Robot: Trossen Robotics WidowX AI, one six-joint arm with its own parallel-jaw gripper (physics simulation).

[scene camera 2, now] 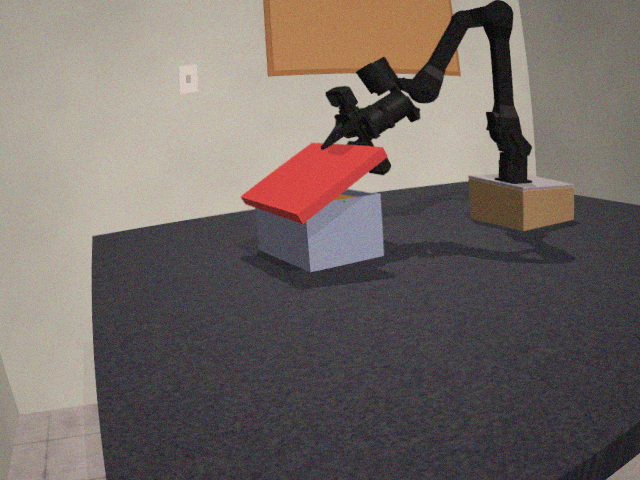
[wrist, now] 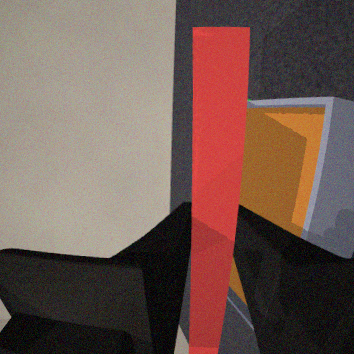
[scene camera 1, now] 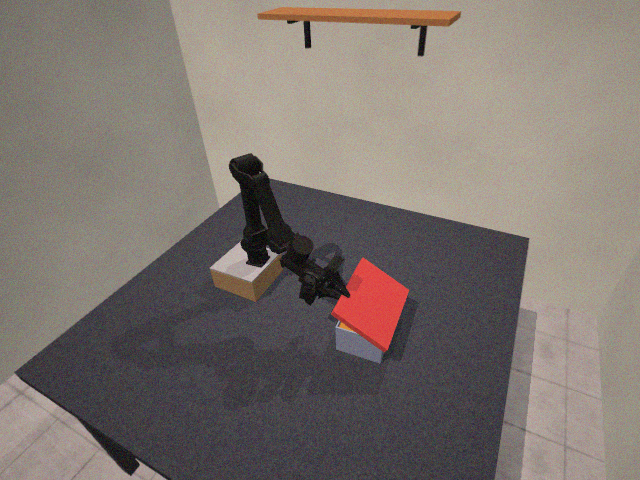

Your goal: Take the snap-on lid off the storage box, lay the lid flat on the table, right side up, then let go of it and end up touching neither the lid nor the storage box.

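Observation:
The red lid (scene camera 1: 373, 304) (scene camera 2: 315, 178) (wrist: 220, 130) is tilted over the storage box: its edge on the arm's side is raised and its far side rests low at the box's far rim. The pale blue-grey storage box (scene camera 1: 357, 343) (scene camera 2: 346, 232) (wrist: 342, 150) stands upright on the table, partly open on the arm's side, with an orange inside showing in the gap. My gripper (scene camera 1: 345, 298) (wrist: 208, 210) is shut on the raised edge of the lid, one finger on the top face and one beneath. In scene camera 2 the lower fingertip is hidden behind the lid.
The arm's base stands on a wooden block (scene camera 1: 235, 285) (scene camera 2: 547, 206) with a pale top, on the dark table (scene camera 1: 289, 413) (scene camera 2: 336, 361). A wooden shelf (scene camera 1: 359, 16) is high on the wall. A framed orange board (scene camera 2: 356, 36) hangs behind the arm.

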